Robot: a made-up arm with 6 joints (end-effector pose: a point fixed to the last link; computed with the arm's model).
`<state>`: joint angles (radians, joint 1 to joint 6).
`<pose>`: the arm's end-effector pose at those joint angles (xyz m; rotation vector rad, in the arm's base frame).
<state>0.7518 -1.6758 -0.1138 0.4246 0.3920 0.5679</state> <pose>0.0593 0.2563 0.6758 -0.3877 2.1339 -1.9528</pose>
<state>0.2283 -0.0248 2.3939 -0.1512 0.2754 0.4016</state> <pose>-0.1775 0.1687 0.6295 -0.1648 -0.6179 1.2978</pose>
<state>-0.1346 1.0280 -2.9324 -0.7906 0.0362 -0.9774</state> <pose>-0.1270 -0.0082 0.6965 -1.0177 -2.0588 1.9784</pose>
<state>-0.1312 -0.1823 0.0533 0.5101 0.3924 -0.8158</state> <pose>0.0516 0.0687 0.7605 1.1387 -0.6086 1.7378</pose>
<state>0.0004 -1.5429 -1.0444 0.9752 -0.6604 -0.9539</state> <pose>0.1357 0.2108 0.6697 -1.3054 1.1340 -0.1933</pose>
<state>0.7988 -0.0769 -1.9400 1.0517 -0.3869 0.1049</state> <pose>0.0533 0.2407 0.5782 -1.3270 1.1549 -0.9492</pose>
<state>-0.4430 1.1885 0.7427 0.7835 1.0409 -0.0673</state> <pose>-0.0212 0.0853 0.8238 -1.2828 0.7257 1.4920</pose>
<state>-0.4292 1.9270 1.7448 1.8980 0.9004 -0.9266</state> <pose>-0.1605 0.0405 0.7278 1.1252 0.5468 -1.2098</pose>
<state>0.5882 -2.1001 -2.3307 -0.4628 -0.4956 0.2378</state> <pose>0.1214 0.2978 0.9758 0.1563 -0.7258 -0.7964</pose>
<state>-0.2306 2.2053 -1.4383 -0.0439 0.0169 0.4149</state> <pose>0.1011 0.0549 0.9312 1.6630 1.0603 -0.2567</pose>
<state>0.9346 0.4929 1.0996 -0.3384 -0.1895 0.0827</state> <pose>-0.1718 0.1092 0.8004 1.1051 -0.8001 1.5347</pose>
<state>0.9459 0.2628 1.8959 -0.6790 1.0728 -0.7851</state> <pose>-0.0401 0.1390 0.7241 0.6503 -0.6151 -0.3575</pose>
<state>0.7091 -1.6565 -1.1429 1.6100 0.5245 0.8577</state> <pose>0.1525 0.2659 0.7357 0.4823 2.2605 -1.9713</pose>
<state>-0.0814 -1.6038 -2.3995 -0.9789 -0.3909 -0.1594</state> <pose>-0.0365 0.3597 0.7740 -0.4947 -1.8175 -0.2709</pose>
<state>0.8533 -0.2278 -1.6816 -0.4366 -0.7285 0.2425</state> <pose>0.0738 0.2377 0.5577 -1.5655 0.3488 -0.1405</pose>
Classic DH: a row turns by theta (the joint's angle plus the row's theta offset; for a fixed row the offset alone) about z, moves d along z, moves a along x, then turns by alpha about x. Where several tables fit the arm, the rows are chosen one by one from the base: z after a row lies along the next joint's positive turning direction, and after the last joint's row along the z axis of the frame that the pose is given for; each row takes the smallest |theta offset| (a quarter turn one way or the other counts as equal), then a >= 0, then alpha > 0; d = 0 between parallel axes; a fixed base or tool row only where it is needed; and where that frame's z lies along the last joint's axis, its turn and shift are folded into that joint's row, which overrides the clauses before.
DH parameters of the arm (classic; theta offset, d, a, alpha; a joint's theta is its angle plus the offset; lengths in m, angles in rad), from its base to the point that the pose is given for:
base (fixed): -1.3001 0.8612 -0.0874 -2.3299
joint 1: 0.3833 0.1457 -0.0151 -2.3448
joint 2: 1.1229 0.1141 -0.0455 1.5037
joint 3: 1.0783 -0.0342 0.0009 0.6146
joint 4: -1.1214 0.2026 -0.0766 -1.7898
joint 5: 1.4115 -0.0832 -0.0049 1.7019
joint 6: -0.0157 0.1198 0.0193 1.2149
tool (fixed): 1.0147 -0.0964 0 0

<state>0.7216 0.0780 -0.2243 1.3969 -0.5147 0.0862</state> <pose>-0.0377 0.0258 0.6459 0.1061 -1.4423 2.6849</pose>
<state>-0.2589 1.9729 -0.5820 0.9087 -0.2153 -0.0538</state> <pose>0.0509 0.1388 0.9133 0.6672 1.8092 1.4875</pose>
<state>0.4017 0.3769 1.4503 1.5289 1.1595 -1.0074</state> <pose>-0.1150 0.1497 0.8800 -1.5109 -1.4619 0.3037</pose>
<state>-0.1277 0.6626 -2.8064 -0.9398 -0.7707 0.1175</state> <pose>-0.0330 -0.0840 0.5661 1.8489 0.7845 -2.3248</pose>
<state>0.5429 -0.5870 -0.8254 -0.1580 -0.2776 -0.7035</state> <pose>0.1123 0.1637 0.6680 -2.4832 0.5933 -0.9068</pose>
